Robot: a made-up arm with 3 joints.
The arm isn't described. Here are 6 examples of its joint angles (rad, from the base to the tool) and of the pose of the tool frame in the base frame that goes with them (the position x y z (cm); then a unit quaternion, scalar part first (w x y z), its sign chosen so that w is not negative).
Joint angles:
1: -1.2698 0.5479 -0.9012
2: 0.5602 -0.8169 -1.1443
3: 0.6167 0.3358 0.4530
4: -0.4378 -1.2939 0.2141
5: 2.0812 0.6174 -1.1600
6: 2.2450 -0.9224 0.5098
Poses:
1: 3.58 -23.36 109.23 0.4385 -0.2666 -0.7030 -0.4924
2: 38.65 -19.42 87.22 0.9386 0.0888 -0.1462 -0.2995
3: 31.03 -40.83 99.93 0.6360 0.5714 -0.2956 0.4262
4: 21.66 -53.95 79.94 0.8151 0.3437 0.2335 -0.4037
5: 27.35 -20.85 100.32 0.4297 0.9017 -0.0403 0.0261
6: 18.53 14.56 100.35 0.2612 0.3431 0.3766 0.8199
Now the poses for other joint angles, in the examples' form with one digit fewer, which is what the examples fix.
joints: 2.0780 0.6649 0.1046
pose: 36.6 -17.4 97.1 0.060 0.845 -0.132 0.514
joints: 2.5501 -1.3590 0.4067
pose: 4.0 17.0 96.6 0.282 0.124 0.421 0.853
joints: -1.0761 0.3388 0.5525
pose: -1.0 -37.1 114.0 0.920 0.067 -0.372 -0.103
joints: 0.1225 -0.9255 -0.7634
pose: 36.1 -33.8 85.0 0.925 0.081 -0.034 -0.370
